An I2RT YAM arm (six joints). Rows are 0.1 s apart.
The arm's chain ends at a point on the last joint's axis. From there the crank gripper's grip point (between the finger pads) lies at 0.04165 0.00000 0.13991 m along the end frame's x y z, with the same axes.
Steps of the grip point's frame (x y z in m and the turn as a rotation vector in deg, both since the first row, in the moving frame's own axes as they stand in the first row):
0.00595 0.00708 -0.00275 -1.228 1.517 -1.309
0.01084 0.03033 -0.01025 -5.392 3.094 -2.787
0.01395 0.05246 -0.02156 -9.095 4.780 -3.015
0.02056 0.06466 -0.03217 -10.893 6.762 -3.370
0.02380 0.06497 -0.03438 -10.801 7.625 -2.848
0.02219 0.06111 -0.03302 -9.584 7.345 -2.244
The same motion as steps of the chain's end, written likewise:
0.00224 0.00509 -0.00158 -1.228 1.517 -1.309
0.00309 0.01950 -0.00728 -5.392 3.094 -2.787
0.00196 0.03314 -0.01604 -9.095 4.780 -3.015
0.00378 0.04167 -0.02404 -10.893 6.762 -3.370
0.00512 0.04187 -0.02538 -10.801 7.625 -2.848
0.00431 0.04030 -0.02476 -9.584 7.345 -2.244

